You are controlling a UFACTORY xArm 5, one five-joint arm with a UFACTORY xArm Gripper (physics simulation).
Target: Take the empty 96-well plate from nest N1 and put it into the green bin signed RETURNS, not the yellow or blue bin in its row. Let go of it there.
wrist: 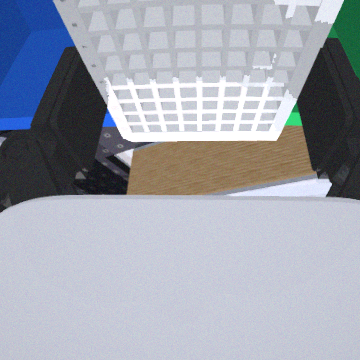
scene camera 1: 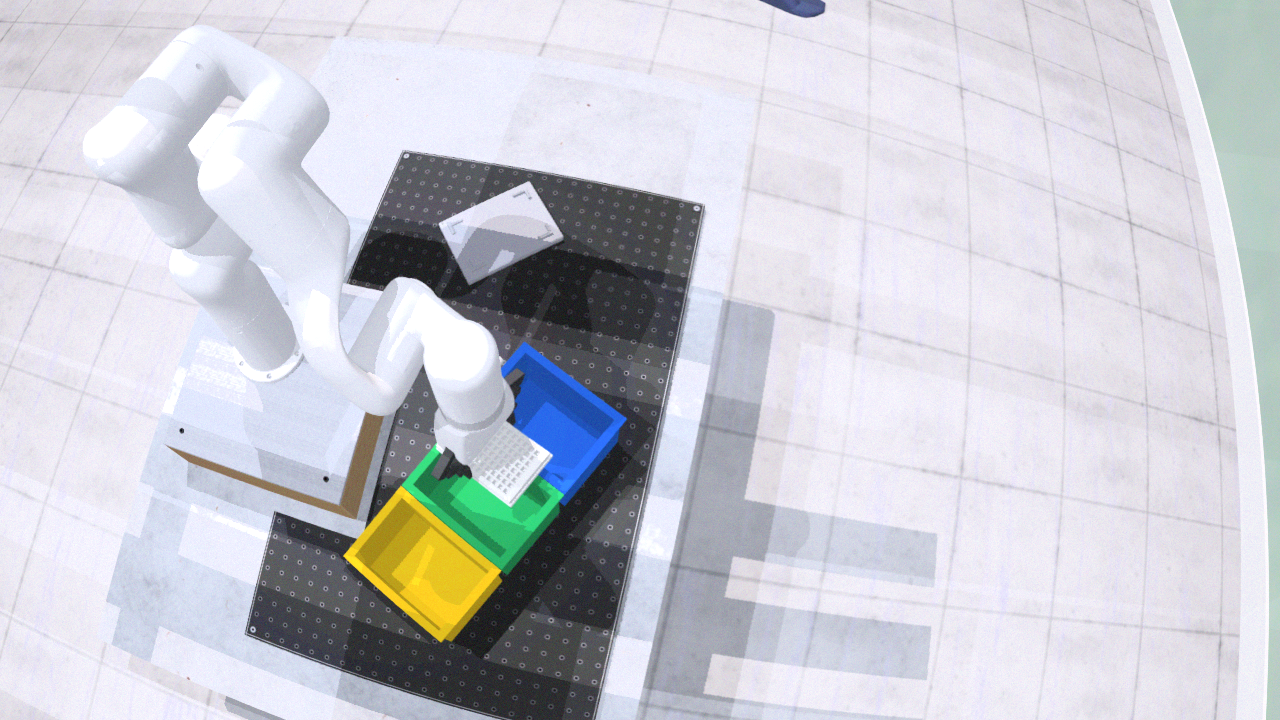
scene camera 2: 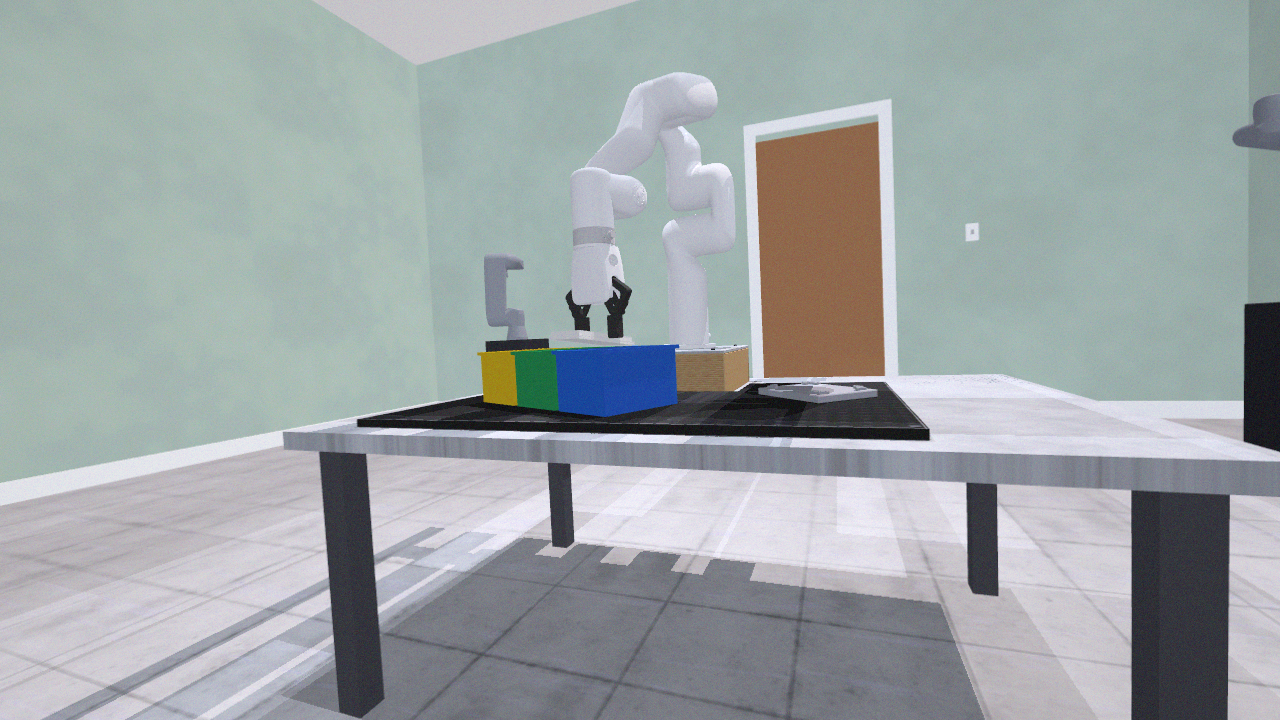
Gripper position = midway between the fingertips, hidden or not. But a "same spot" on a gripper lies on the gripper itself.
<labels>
The gripper shows in the wrist view [198,69], in scene camera 1 and in scene camera 2. A white 96-well plate shows in the wrist view [163,77], in scene camera 1 and in scene camera 2. The same spot on the gripper: [scene camera 1: 447,466] is [scene camera 2: 571,292]. The same spot on the white 96-well plate: [scene camera 2: 575,336] is [scene camera 1: 548,461].
</labels>
